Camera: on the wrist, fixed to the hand. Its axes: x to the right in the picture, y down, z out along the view.
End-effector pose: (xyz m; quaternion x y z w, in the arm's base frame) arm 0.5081 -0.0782 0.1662 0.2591 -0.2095 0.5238 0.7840
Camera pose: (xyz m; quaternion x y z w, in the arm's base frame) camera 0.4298 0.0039 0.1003 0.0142 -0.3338 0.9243 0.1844
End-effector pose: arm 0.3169 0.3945 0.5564 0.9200 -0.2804 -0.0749 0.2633
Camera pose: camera 0.2958 0.3823 0.6853 0.4426 -0.8479 0.1381 0.2571
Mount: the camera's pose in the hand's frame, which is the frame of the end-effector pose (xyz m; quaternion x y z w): -0.0095 0.0865 -0.0982 -0.0178 0.0090 0.7116 0.7023
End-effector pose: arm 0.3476 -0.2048 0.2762 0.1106 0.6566 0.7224 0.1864
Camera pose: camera 0.3057 -0.3038 0.3515 -0.5351 -0.3713 -0.6527 0.3871
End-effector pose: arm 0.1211 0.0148 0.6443 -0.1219 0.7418 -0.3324 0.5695
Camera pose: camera 0.0503 0.1197 0.6097 0.4351 0.6188 0.1839 0.6277
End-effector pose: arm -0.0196 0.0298 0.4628 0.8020 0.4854 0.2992 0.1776
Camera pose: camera -0.0288 -0.0194 0.5841 -0.9029 0.2335 -0.3524 0.0783
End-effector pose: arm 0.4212 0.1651 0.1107 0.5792 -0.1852 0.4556 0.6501
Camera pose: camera 0.3183 0.2446 0.1284 0.2593 -0.5445 0.7845 0.1443
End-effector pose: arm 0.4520 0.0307 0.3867 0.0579 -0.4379 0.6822 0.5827
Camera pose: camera 0.4242 0.0943 0.2754 0.2875 0.3556 -0.8865 0.0713
